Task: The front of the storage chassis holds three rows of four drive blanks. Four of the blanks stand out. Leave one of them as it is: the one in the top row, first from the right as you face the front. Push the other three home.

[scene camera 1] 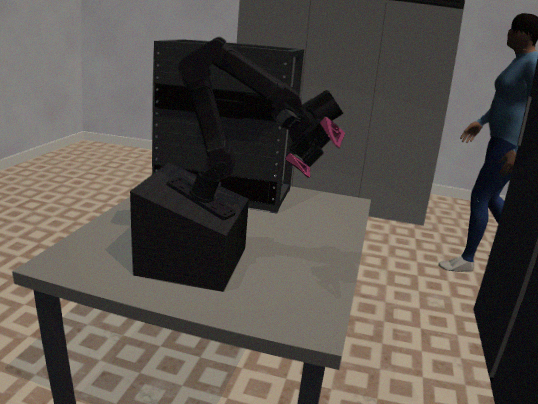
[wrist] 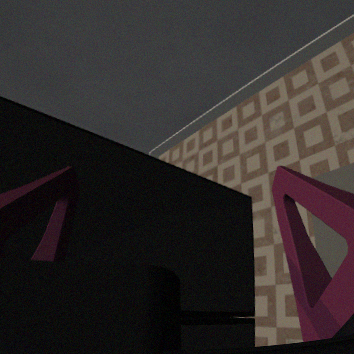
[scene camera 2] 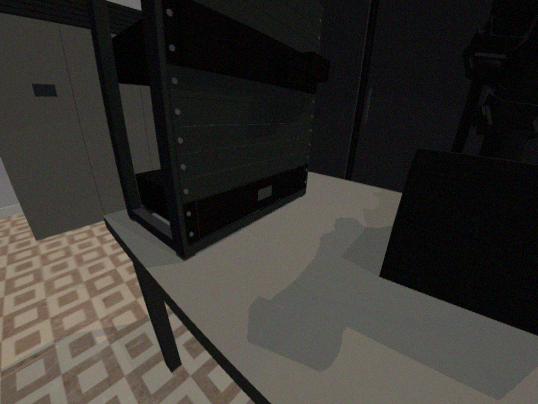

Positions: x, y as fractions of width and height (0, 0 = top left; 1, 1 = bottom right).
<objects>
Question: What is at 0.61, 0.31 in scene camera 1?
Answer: My gripper.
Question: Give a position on a rack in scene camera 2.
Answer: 0.48, 0.18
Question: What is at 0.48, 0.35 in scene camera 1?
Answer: A rack.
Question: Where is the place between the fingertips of my gripper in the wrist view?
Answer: At 0.50, 0.50
</objects>
